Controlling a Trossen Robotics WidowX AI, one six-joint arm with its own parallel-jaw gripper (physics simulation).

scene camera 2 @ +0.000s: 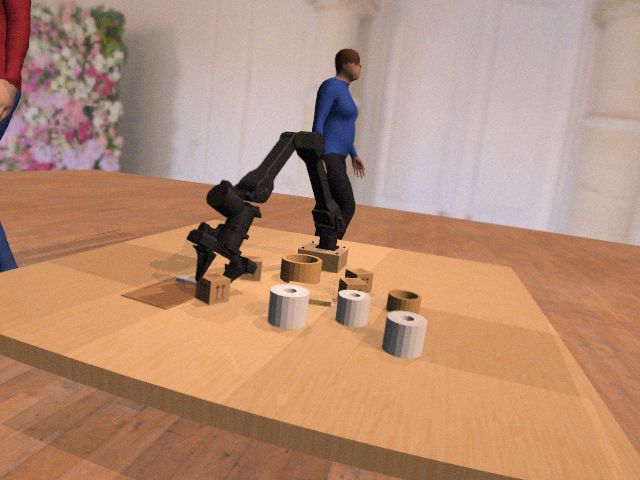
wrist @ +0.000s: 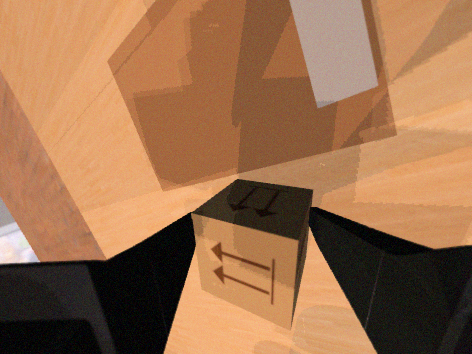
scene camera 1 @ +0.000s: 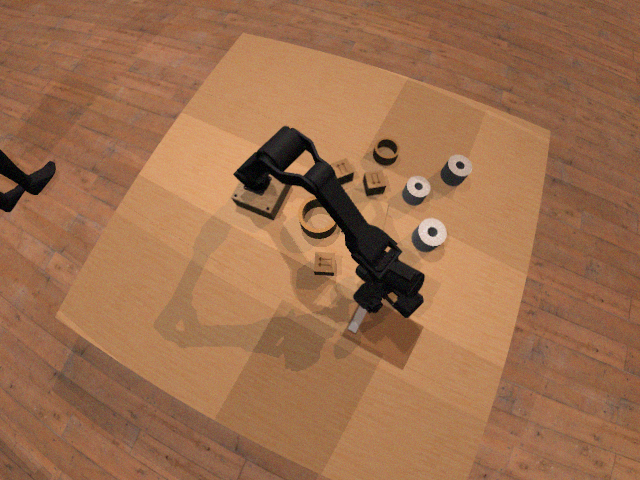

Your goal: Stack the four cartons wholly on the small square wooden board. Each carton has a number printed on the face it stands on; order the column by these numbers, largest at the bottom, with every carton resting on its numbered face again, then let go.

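Frame: origin at the arm's base, x ahead, y left, z up, level; metres.
Seen in the pictures: gripper, fingertip midpoint: (scene camera 2: 207,286) (wrist: 253,216) (scene camera 1: 393,298); arm's base, link origin: (scene camera 2: 327,247) (scene camera 1: 257,183).
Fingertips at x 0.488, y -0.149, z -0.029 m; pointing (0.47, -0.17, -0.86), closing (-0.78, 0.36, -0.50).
Note:
Offsets run from my fingertips to a thing's top centre. "spot": to the spot under its first point.
My gripper (scene camera 1: 388,305) (scene camera 2: 216,273) (wrist: 253,216) is low over the table, with both fingers against the sides of a brown carton {0.004 m ahead, 0.015 m left, 0.028 m up} (scene camera 2: 213,290) (wrist: 247,266) with arrow marks. The carton stands on the table just beside the small dark wooden board {0.010 m ahead, 0.089 m right, 0.016 m down} (scene camera 1: 392,341) (scene camera 2: 154,294) (wrist: 182,126). In the overhead view this carton is hidden under the gripper. Another carton {0.210 m back, 0.013 m left, 0.026 m up} (scene camera 1: 325,263) (scene camera 2: 252,269) stands alone near the arm's forearm. Two more cartons {0.279 m back, 0.296 m left, 0.026 m up} (scene camera 1: 343,169) {0.174 m back, 0.301 m left, 0.026 m up} (scene camera 1: 374,182) (scene camera 2: 360,276) stand close together farther back.
A flat grey slab {spot: 0.069 m back, 0.092 m right, 0.016 m down} (scene camera 1: 356,320) (scene camera 2: 185,280) (wrist: 335,49) lies on the board's edge. Three white rolls {0.049 m back, 0.328 m left, 0.032 m up} (scene camera 1: 418,189) {0.048 m ahead, 0.449 m left, 0.037 m up} (scene camera 1: 457,168) {0.029 m ahead, 0.206 m left, 0.040 m up} (scene camera 1: 430,233) and two brown rings (scene camera 1: 316,217) {0.179 m back, 0.429 m left, 0.013 m up} (scene camera 1: 386,150) stand nearby. A person (scene camera 2: 335,129) walks behind the table.

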